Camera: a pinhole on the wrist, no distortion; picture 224 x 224 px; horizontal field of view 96.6 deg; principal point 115.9 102.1 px. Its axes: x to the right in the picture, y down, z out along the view. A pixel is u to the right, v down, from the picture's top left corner.
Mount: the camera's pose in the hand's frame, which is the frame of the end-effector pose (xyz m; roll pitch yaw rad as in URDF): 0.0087 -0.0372 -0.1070 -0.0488 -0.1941 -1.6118
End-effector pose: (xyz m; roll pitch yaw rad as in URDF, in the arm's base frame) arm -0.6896 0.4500 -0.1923 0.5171 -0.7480 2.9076
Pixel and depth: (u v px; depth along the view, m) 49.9 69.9 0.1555
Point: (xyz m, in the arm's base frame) -0.6380 0.3663 -0.1591
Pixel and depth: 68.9 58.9 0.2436
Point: -0.5389 0.3589 -0.1263
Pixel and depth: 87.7 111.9 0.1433
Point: -0.6919 0.4372 -0.1438
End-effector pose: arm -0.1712 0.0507 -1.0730 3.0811 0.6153 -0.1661
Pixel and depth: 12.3 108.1 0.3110
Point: -0.2465 -0.2867 -1.1995
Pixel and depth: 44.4 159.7 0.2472
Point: -0.1101 -0.1438 -1.2405
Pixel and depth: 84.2 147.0 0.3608
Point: -0.1566 -0.1024 -1.3559
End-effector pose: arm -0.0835 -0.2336 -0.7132 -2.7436 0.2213 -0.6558
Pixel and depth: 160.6 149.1 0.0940
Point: -0.0009 -0.2284 -0.6939
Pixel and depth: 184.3 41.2 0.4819
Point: -0.0990 0.2909 -0.9561
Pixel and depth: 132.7 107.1 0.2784
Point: -0.0226 -0.1594 -0.8662
